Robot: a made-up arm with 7 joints. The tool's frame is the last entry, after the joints. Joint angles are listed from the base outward.
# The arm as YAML. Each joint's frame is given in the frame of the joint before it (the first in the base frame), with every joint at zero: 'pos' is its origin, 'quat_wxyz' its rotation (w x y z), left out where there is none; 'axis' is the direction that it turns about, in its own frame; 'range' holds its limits. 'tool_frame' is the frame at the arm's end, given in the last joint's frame.
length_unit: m
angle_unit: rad
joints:
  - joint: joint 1
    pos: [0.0, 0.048, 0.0]
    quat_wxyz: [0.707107, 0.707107, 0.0, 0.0]
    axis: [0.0, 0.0, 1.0]
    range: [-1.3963, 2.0]
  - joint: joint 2
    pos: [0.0, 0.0, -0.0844]
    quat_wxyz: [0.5, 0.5, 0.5, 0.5]
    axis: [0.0, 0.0, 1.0]
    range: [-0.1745, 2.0]
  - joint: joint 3
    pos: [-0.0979, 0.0, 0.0]
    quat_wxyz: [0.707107, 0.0, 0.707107, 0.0]
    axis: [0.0, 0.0, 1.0]
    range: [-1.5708, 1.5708]
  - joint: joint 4
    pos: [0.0, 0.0, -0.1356]
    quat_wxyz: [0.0, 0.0, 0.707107, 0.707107]
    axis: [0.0, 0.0, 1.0]
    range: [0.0, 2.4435]
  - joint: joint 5
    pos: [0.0, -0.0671, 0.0]
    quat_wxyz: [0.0, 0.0, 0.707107, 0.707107]
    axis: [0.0, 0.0, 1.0]
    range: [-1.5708, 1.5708]
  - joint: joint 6
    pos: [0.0, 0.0, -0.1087]
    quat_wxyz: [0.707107, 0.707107, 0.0, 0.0]
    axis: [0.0, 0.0, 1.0]
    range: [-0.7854, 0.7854]
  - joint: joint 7
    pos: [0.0, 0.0, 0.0]
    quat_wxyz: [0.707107, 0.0, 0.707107, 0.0]
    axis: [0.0, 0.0, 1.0]
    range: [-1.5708, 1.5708]
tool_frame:
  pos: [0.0, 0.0, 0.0]
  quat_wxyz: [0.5, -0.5, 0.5, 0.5]
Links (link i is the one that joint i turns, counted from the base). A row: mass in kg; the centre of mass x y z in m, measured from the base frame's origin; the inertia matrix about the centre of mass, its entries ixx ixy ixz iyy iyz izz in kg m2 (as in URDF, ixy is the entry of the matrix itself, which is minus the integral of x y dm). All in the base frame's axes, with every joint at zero. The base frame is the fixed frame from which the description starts. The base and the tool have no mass.
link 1: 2.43; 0.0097 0.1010 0.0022; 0.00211 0 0 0.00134 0 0.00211
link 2: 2.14; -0.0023 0.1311 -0.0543; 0.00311 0 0 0.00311 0 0.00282
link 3: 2.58; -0.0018 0.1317 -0.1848; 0.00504 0 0 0.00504 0 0.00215
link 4: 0.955; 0.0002 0.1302 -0.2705; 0.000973 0 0 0.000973 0 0.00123
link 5: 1.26; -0.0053 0.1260 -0.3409; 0.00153 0 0 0.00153 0 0.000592
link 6: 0.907; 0.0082 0.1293 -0.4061; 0.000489 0 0 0.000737 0 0.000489
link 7: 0.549; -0.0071 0.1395 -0.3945; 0.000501 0 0 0.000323 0 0.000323
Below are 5 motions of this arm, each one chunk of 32 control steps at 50 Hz.
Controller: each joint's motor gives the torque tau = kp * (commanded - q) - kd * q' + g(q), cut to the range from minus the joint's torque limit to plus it. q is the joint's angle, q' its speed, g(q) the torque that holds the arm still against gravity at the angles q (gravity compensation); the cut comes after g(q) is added. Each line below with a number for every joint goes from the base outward.
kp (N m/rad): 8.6 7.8 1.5 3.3 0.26 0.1 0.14
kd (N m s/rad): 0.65 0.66 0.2 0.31 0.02 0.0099 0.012
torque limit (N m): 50 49 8.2 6.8 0.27 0.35 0.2
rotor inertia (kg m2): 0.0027 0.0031 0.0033 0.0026 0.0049 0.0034 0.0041
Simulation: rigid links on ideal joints. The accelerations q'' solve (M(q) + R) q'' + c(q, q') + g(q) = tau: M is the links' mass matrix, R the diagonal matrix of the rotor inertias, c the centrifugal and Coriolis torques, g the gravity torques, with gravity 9.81 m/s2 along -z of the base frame. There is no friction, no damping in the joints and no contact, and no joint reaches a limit. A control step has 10 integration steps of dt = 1/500 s. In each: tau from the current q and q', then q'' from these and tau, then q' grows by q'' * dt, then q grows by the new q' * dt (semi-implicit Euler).
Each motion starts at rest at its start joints. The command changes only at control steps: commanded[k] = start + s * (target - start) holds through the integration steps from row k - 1 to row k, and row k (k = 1, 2, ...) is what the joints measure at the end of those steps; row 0 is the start. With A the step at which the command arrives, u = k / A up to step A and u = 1 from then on. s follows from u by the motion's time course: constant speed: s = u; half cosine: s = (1 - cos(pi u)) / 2; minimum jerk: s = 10 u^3 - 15 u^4 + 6 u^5; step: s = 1 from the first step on.
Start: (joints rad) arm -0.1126 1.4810 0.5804 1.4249 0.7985 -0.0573 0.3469
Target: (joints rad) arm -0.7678 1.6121 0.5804 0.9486 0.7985 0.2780 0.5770
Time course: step
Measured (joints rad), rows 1 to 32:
1: -0.1846 1.4865 0.6345 1.4220 0.8015 -0.0567 0.3481
2: -0.2982 1.4978 0.7127 1.4079 0.8070 -0.0541 0.3507
3: -0.4017 1.5119 0.7740 1.3810 0.8129 -0.0489 0.3545
4: -0.4847 1.5281 0.8113 1.3436 0.8189 -0.0411 0.3600
5: -0.5490 1.5460 0.8270 1.2983 0.8247 -0.0307 0.3673
6: -0.5991 1.5652 0.8257 1.2480 0.8305 -0.0180 0.3767
7: -0.6386 1.5851 0.8115 1.1954 0.8361 -0.0029 0.3882
8: -0.6707 1.6050 0.7878 1.1430 0.8415 0.0144 0.4019
9: -0.6971 1.6241 0.7577 1.0930 0.8463 0.0338 0.4178
10: -0.7191 1.6418 0.7238 1.0474 0.8503 0.0554 0.4356
11: -0.7374 1.6574 0.6884 1.0074 0.8532 0.0790 0.4553
12: -0.7523 1.6704 0.6535 0.9740 0.8545 0.1045 0.4765
13: -0.7642 1.6805 0.6209 0.9474 0.8539 0.1319 0.4988
14: -0.7732 1.6876 0.5919 0.9275 0.8514 0.1606 0.5218
15: -0.7797 1.6918 0.5674 0.9138 0.8470 0.1906 0.5452
16: -0.7838 1.6932 0.5476 0.9053 0.8407 0.2213 0.5686
17: -0.7862 1.6922 0.5327 0.9014 0.8328 0.2523 0.5915
18: -0.7870 1.6891 0.5224 0.9010 0.8236 0.2831 0.6136
19: -0.7868 1.6842 0.5161 0.9034 0.8135 0.3135 0.6346
20: -0.7858 1.6779 0.5132 0.9077 0.8030 0.3429 0.6541
21: -0.7844 1.6705 0.5131 0.9134 0.7924 0.3710 0.6720
22: -0.7827 1.6624 0.5149 0.9198 0.7820 0.3974 0.6880
23: -0.7810 1.6539 0.5182 0.9264 0.7723 0.4219 0.7020
24: -0.7794 1.6452 0.5223 0.9330 0.7633 0.4442 0.7138
25: -0.7778 1.6365 0.5267 0.9391 0.7554 0.4641 0.7234
26: -0.7765 1.6280 0.5312 0.9446 0.7488 0.4815 0.7306
27: -0.7754 1.6198 0.5353 0.9492 0.7434 0.4962 0.7356
28: -0.7745 1.6121 0.5390 0.9529 0.7393 0.5081 0.7383
29: -0.7739 1.6049 0.5420 0.9555 0.7367 0.5174 0.7389
30: -0.7735 1.5983 0.5444 0.9572 0.7354 0.5239 0.7373
31: -0.7732 1.5923 0.5460 0.9580 0.7353 0.5278 0.7339
32: -0.7732 1.5869 0.5468 0.9578 0.7365 0.5290 0.7286

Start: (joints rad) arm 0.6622 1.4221 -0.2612 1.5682 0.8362 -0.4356 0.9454
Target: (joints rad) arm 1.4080 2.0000 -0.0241 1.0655 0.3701 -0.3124 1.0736
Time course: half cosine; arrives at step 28
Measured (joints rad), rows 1 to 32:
1: 0.6624 1.4221 -0.2614 1.5682 0.8362 -0.4356 0.9454
2: 0.6633 1.4222 -0.2623 1.5680 0.8362 -0.4356 0.9454
3: 0.6655 1.4224 -0.2646 1.5674 0.8360 -0.4357 0.9453
4: 0.6697 1.4227 -0.2689 1.5664 0.8357 -0.4358 0.9451
5: 0.6763 1.4234 -0.2754 1.5646 0.8351 -0.4359 0.9450
6: 0.6856 1.4245 -0.2844 1.5618 0.8341 -0.4360 0.9448
7: 0.6978 1.4261 -0.2961 1.5580 0.8325 -0.4362 0.9446
8: 0.7131 1.4283 -0.3102 1.5529 0.8301 -0.4364 0.9446
9: 0.7314 1.4312 -0.3267 1.5463 0.8268 -0.4365 0.9447
10: 0.7526 1.4349 -0.3451 1.5382 0.8224 -0.4366 0.9451
11: 0.7767 1.4395 -0.3653 1.5284 0.8167 -0.4366 0.9459
12: 0.8033 1.4452 -0.3866 1.5170 0.8096 -0.4365 0.9472
13: 0.8323 1.4519 -0.4086 1.5039 0.8008 -0.4362 0.9491
14: 0.8633 1.4597 -0.4307 1.4890 0.7902 -0.4356 0.9518
15: 0.8960 1.4687 -0.4523 1.4725 0.7776 -0.4347 0.9553
16: 0.9301 1.4789 -0.4727 1.4543 0.7631 -0.4335 0.9599
17: 0.9651 1.4902 -0.4913 1.4346 0.7464 -0.4320 0.9655
18: 1.0007 1.5029 -0.5074 1.4135 0.7275 -0.4300 0.9725
19: 1.0364 1.5167 -0.5205 1.3910 0.7065 -0.4275 0.9808
20: 1.0719 1.5317 -0.5299 1.3674 0.6833 -0.4246 0.9905
21: 1.1066 1.5480 -0.5352 1.3427 0.6581 -0.4213 1.0017
22: 1.1403 1.5655 -0.5360 1.3171 0.6311 -0.4174 1.0144
23: 1.1724 1.5841 -0.5319 1.2910 0.6023 -0.4131 1.0287
24: 1.2026 1.6040 -0.5228 1.2643 0.5721 -0.4084 1.0444
25: 1.2305 1.6251 -0.5087 1.2374 0.5408 -0.4032 1.0614
26: 1.2557 1.6474 -0.4897 1.2104 0.5089 -0.3977 1.0795
27: 1.2781 1.6709 -0.4662 1.1835 0.4767 -0.3918 1.0985
28: 1.2975 1.6956 -0.4387 1.1568 0.4447 -0.3857 1.1181
29: 1.3139 1.7215 -0.4079 1.1305 0.4134 -0.3793 1.1378
30: 1.3278 1.7485 -0.3748 1.1047 0.3833 -0.3727 1.1574
31: 1.3398 1.7765 -0.3404 1.0796 0.3547 -0.3659 1.1765
32: 1.3504 1.8053 -0.3055 1.0554 0.3280 -0.3589 1.1949

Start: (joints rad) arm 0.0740 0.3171 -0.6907 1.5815 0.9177 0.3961 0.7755
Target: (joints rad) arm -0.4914 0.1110 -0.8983 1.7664 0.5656 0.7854 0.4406
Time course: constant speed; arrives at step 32
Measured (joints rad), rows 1 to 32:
1: 0.0738 0.3170 -0.6905 1.5816 0.9176 0.3962 0.7755
2: 0.0732 0.3168 -0.6896 1.5821 0.9171 0.3967 0.7754
3: 0.0720 0.3162 -0.6880 1.5831 0.9161 0.3976 0.7751
4: 0.0699 0.3153 -0.6853 1.5847 0.9145 0.3991 0.7747
5: 0.0668 0.3140 -0.6815 1.5870 0.9121 0.4014 0.7740
6: 0.0626 0.3123 -0.6766 1.5902 0.9087 0.4045 0.7730
7: 0.0572 0.3101 -0.6708 1.5941 0.9045 0.4085 0.7715
8: 0.0506 0.3075 -0.6640 1.5988 0.8992 0.4134 0.7695
9: 0.0427 0.3044 -0.6565 1.6043 0.8928 0.4192 0.7669
10: 0.0336 0.3009 -0.6486 1.6105 0.8854 0.4259 0.7637
11: 0.0233 0.2969 -0.6404 1.6173 0.8770 0.4335 0.7598
12: 0.0118 0.2926 -0.6322 1.6246 0.8676 0.4420 0.7551
13: -0.0009 0.2879 -0.6242 1.6323 0.8572 0.4513 0.7496
14: -0.0147 0.2828 -0.6166 1.6402 0.8459 0.4613 0.7433
15: -0.0295 0.2775 -0.6097 1.6483 0.8338 0.4721 0.7360
16: -0.0453 0.2719 -0.6036 1.6563 0.8210 0.4835 0.7279
17: -0.0621 0.2661 -0.5986 1.6643 0.8074 0.4956 0.7188
18: -0.0798 0.2601 -0.5948 1.6719 0.7932 0.5081 0.7088
19: -0.0983 0.2538 -0.5922 1.6792 0.7786 0.5212 0.6980
20: -0.1176 0.2475 -0.5911 1.6860 0.7635 0.5347 0.6863
21: -0.1375 0.2409 -0.5913 1.6922 0.7481 0.5485 0.6738
22: -0.1582 0.2343 -0.5931 1.6978 0.7325 0.5627 0.6605
23: -0.1794 0.2275 -0.5963 1.7027 0.7168 0.5772 0.6465
24: -0.2012 0.2207 -0.6010 1.7068 0.7010 0.5919 0.6319
25: -0.2235 0.2137 -0.6072 1.7101 0.6852 0.6068 0.6168
26: -0.2461 0.2067 -0.6147 1.7127 0.6696 0.6219 0.6012
27: -0.2692 0.1995 -0.6236 1.7146 0.6541 0.6371 0.5854
28: -0.2925 0.1923 -0.6338 1.7157 0.6390 0.6525 0.5692
29: -0.3161 0.1850 -0.6452 1.7162 0.6241 0.6679 0.5530
30: -0.3399 0.1777 -0.6577 1.7161 0.6096 0.6834 0.5367
31: -0.3639 0.1703 -0.6713 1.7154 0.5955 0.6989 0.5204
32: -0.3879 0.1629 -0.6858 1.7144 0.5819 0.7145 0.5044

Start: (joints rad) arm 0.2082 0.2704 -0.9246 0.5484 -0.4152 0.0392 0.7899
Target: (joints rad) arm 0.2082 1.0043 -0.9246 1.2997 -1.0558 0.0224 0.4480
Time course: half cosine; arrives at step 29
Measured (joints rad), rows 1 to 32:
1: 0.2082 0.2704 -0.9246 0.5485 -0.4152 0.0392 0.7899
2: 0.2081 0.2706 -0.9247 0.5490 -0.4153 0.0393 0.7899
3: 0.2079 0.2710 -0.9250 0.5503 -0.4154 0.0394 0.7899
4: 0.2075 0.2720 -0.9255 0.5532 -0.4158 0.0398 0.7899
5: 0.2069 0.2736 -0.9265 0.5582 -0.4165 0.0404 0.7898
6: 0.2058 0.2762 -0.9280 0.5659 -0.4177 0.0414 0.7896
7: 0.2044 0.2801 -0.9301 0.5769 -0.4197 0.0428 0.7892
8: 0.2026 0.2853 -0.9330 0.5915 -0.4227 0.0446 0.7886
9: 0.2003 0.2921 -0.9368 0.6101 -0.4268 0.0469 0.7876
10: 0.1977 0.3007 -0.9414 0.6327 -0.4325 0.0496 0.7863
11: 0.1948 0.3112 -0.9470 0.6594 -0.4399 0.0528 0.7843
12: 0.1917 0.3236 -0.9535 0.6898 -0.4493 0.0563 0.7818
13: 0.1885 0.3380 -0.9609 0.7239 -0.4610 0.0603 0.7785
14: 0.1853 0.3546 -0.9691 0.7611 -0.4752 0.0645 0.7744
15: 0.1823 0.3732 -0.9780 0.8011 -0.4920 0.0690 0.7694
16: 0.1796 0.3939 -0.9876 0.8434 -0.5115 0.0736 0.7634
17: 0.1773 0.4166 -0.9977 0.8874 -0.5340 0.0782 0.7564
18: 0.1754 0.4413 -1.0080 0.9325 -0.5594 0.0828 0.7482
19: 0.1741 0.4679 -1.0185 0.9783 -0.5877 0.0872 0.7388
20: 0.1734 0.4962 -1.0288 1.0240 -0.6189 0.0914 0.7282
21: 0.1732 0.5263 -1.0387 1.0690 -0.6527 0.0953 0.7163
22: 0.1736 0.5578 -1.0480 1.1129 -0.6890 0.0987 0.7031
23: 0.1746 0.5907 -1.0565 1.1550 -0.7275 0.1017 0.6886
24: 0.1760 0.6248 -1.0639 1.1947 -0.7679 0.1041 0.6728
25: 0.1777 0.6597 -1.0700 1.2315 -0.8096 0.1058 0.6557
26: 0.1798 0.6954 -1.0745 1.2649 -0.8524 0.1070 0.6375
27: 0.1820 0.7314 -1.0773 1.2943 -0.8956 0.1074 0.6182
28: 0.1843 0.7675 -1.0783 1.3192 -0.9388 0.1071 0.5978
29: 0.1866 0.8034 -1.0772 1.3394 -0.9813 0.1062 0.5767
30: 0.1888 0.8387 -1.0740 1.3544 -1.0226 0.1046 0.5549
31: 0.1909 0.8730 -1.0688 1.3642 -1.0622 0.1023 0.5326
32: 0.1928 0.9063 -1.0615 1.3688 -1.0995 0.0994 0.5101

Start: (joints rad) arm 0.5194 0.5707 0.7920 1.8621 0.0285 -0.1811 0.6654
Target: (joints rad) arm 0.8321 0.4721 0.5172 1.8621 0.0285 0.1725 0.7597
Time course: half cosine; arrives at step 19
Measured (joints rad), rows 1 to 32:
1: 0.5194 0.5707 0.7920 1.8621 0.0285 -0.1811 0.6654
2: 0.5196 0.5706 0.7920 1.8621 0.0285 -0.1810 0.6654
3: 0.5200 0.5705 0.7921 1.8620 0.0284 -0.1808 0.6655
4: 0.5210 0.5702 0.7922 1.8618 0.0282 -0.1804 0.6657
5: 0.5228 0.5696 0.7923 1.8615 0.0278 -0.1796 0.6661
6: 0.5257 0.5686 0.7924 1.8611 0.0272 -0.1782 0.6666
7: 0.5300 0.5672 0.7926 1.8604 0.0263 -0.1761 0.6675
8: 0.5360 0.5652 0.7926 1.8595 0.0251 -0.1732 0.6687
9: 0.5439 0.5627 0.7925 1.8583 0.0235 -0.1691 0.6703
10: 0.5539 0.5594 0.7922 1.8568 0.0216 -0.1639 0.6724
11: 0.5662 0.5555 0.7915 1.8551 0.0193 -0.1573 0.6749
12: 0.5807 0.5508 0.7903 1.8531 0.0167 -0.1492 0.6780
13: 0.5974 0.5454 0.7884 1.8508 0.0137 -0.1395 0.6816
14: 0.6161 0.5394 0.7856 1.8484 0.0106 -0.1282 0.6856
15: 0.6366 0.5327 0.7819 1.8457 0.0073 -0.1154 0.6902
16: 0.6585 0.5256 0.7769 1.8429 0.0040 -0.1009 0.6952
17: 0.6815 0.5181 0.7705 1.8401 0.0008 -0.0849 0.7005
18: 0.7051 0.5104 0.7627 1.8372 -0.0022 -0.0676 0.7060
19: 0.7289 0.5026 0.7531 1.8344 -0.0047 -0.0491 0.7118
20: 0.7523 0.4949 0.7418 1.8317 -0.0068 -0.0295 0.7176
21: 0.7749 0.4876 0.7286 1.8293 -0.0081 -0.0092 0.7234
22: 0.7964 0.4807 0.7137 1.8272 -0.0087 0.0118 0.7291
23: 0.8166 0.4743 0.6969 1.8255 -0.0085 0.0333 0.7348
24: 0.8352 0.4685 0.6785 1.8243 -0.0074 0.0550 0.7403
25: 0.8521 0.4635 0.6586 1.8236 -0.0054 0.0769 0.7456
26: 0.8672 0.4591 0.6374 1.8236 -0.0027 0.0987 0.7509
27: 0.8805 0.4555 0.6153 1.8242 0.0008 0.1203 0.7560
28: 0.8919 0.4527 0.5924 1.8254 0.0050 0.1415 0.7610
29: 0.9016 0.4504 0.5692 1.8274 0.0097 0.1622 0.7659
30: 0.9095 0.4488 0.5459 1.8300 0.0149 0.1823 0.7707
31: 0.9157 0.4477 0.5229 1.8333 0.0204 0.2015 0.7755
32: 0.9203 0.4471 0.5005 1.8371 0.0260 0.2199 0.7801

